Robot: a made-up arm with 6 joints. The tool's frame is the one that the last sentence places.
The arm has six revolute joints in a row. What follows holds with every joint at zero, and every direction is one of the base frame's.
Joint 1 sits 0.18 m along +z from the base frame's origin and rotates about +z.
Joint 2 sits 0.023 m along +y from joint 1 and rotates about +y.
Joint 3 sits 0.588 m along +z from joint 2 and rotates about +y.
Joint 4 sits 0.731 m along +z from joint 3 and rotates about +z.
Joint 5 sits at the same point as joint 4 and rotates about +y.
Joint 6 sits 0.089 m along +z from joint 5 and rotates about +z.
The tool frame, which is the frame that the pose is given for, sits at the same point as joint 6; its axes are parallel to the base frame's.
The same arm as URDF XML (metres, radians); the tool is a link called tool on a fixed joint. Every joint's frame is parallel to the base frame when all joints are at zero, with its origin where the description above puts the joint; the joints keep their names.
<robot name="arm">
  <joint name="joint 1" type="continuous">
    <parent link="base"/>
    <child link="link1"/>
    <origin xyz="0 0 0.18" rpy="0 0 0"/>
    <axis xyz="0 0 1"/>
  </joint>
  <joint name="joint 2" type="continuous">
    <parent link="link1"/>
    <child link="link2"/>
    <origin xyz="0 0.023 0" rpy="0 0 0"/>
    <axis xyz="0 1 0"/>
  </joint>
  <joint name="joint 3" type="continuous">
    <parent link="link2"/>
    <child link="link3"/>
    <origin xyz="0 0 0.588" rpy="0 0 0"/>
    <axis xyz="0 1 0"/>
  </joint>
  <joint name="joint 4" type="continuous">
    <parent link="link3"/>
    <child link="link4"/>
    <origin xyz="0 0 0.731" rpy="0 0 0"/>
    <axis xyz="0 0 1"/>
  </joint>
  <joint name="joint 5" type="continuous">
    <parent link="link4"/>
    <child link="link5"/>
    <origin xyz="0 0 0" rpy="0 0 0"/>
    <axis xyz="0 1 0"/>
  </joint>
  <joint name="joint 6" type="continuous">
    <parent link="link5"/>
    <child link="link6"/>
    <origin xyz="0 0 0.089" rpy="0 0 0"/>
    <axis xyz="0 0 1"/>
  </joint>
  <joint name="tool_joint" type="fixed">
    <parent link="link6"/>
    <child link="tool"/>
    <origin xyz="0 0 0" rpy="0 0 0"/>
  </joint>
  <link name="base"/>
  <link name="link1"/>
  <link name="link2"/>
  <link name="link3"/>
  <link name="link4"/>
  <link name="link5"/>
  <link name="link6"/>
  <link name="tool"/>
</robot>

